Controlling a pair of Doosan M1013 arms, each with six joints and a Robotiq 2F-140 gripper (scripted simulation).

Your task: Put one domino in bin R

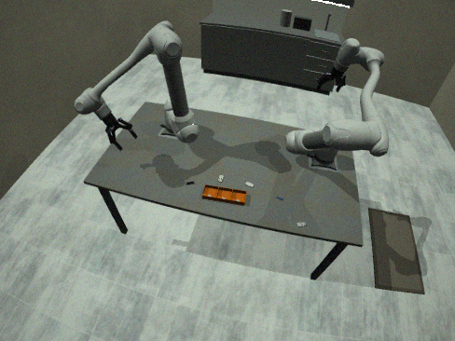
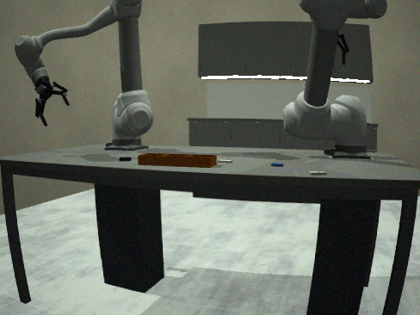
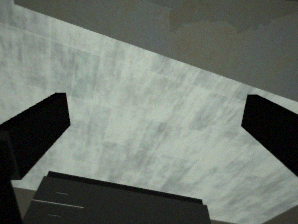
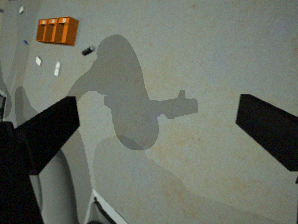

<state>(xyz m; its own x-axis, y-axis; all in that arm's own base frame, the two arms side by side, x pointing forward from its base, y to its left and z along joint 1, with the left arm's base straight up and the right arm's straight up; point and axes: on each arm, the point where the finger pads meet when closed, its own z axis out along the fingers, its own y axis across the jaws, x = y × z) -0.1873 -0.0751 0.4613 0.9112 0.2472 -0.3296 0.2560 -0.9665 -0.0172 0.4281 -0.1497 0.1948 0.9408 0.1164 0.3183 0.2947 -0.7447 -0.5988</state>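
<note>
Now: the orange bin row 66 cm to the left of my right hand, 18 cm below it and 9 cm ahead of it. The rest, counted from my right hand: black object: 43 cm to the left, 19 cm below, 5 cm ahead; then blue object: 98 cm to the left, 19 cm below, 1 cm ahead.
</note>
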